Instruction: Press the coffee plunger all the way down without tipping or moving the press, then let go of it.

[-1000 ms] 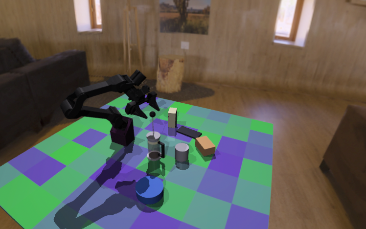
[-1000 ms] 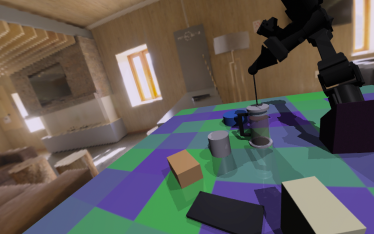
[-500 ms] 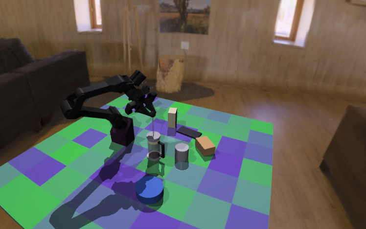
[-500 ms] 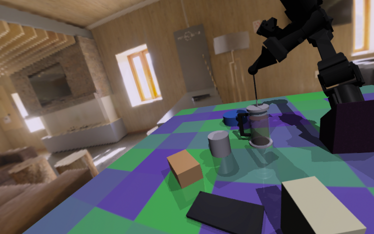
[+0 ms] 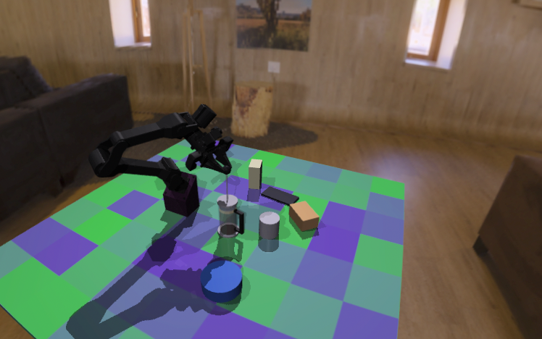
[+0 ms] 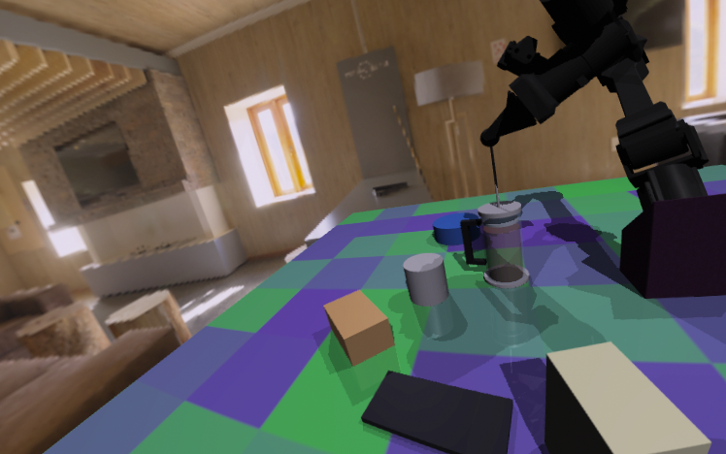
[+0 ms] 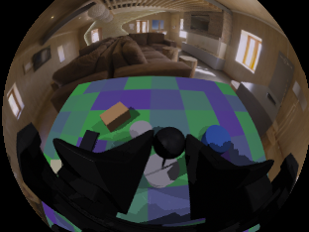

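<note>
My gripper tip is 130 mm above the glass coffee press and 10 mm short of it. The rest, counted from my gripper tip: blue round tub (230 mm to the right, 230 mm below, 80 mm ahead); tan box (230 mm below, 230 mm ahead, 160 mm to the left).
</note>
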